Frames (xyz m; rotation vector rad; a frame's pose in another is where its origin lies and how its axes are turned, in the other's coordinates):
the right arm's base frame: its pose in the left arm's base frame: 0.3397 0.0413 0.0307 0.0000 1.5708 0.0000
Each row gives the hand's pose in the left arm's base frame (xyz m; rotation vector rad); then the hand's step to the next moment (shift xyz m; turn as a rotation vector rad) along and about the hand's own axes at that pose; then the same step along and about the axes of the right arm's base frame.
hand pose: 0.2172 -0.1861 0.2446 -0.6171 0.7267 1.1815
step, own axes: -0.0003 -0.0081 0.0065 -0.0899 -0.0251 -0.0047
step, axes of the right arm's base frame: -0.0047 0.0026 0.0089 -0.0683 -0.0636 0.0045
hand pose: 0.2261 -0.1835 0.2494 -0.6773 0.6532 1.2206
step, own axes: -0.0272 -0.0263 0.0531 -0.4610 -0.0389 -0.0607
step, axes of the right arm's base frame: -0.0576 0.0186 0.0242 -0.3167 -0.3360 -0.0674
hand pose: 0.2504 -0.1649 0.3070 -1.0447 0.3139 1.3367
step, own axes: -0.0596 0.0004 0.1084 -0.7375 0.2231 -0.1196
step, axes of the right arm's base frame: -0.1012 0.0444 -0.0556 -0.3702 -0.5876 -0.3544
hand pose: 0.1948 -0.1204 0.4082 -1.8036 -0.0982 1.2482
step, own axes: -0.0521 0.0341 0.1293 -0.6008 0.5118 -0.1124
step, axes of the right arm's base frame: -0.0032 0.0340 -0.1394 -0.0694 -0.6801 -0.4101
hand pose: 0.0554 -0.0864 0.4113 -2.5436 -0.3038 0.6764
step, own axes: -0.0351 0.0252 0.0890 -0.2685 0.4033 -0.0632
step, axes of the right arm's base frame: 0.0661 0.0024 -0.0736 0.0479 -0.4586 -0.1615
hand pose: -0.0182 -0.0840 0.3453 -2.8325 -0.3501 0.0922
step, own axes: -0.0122 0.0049 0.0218 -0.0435 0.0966 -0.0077
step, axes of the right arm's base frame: 0.0219 -0.0016 -0.0128 0.0192 -0.1027 -0.0192
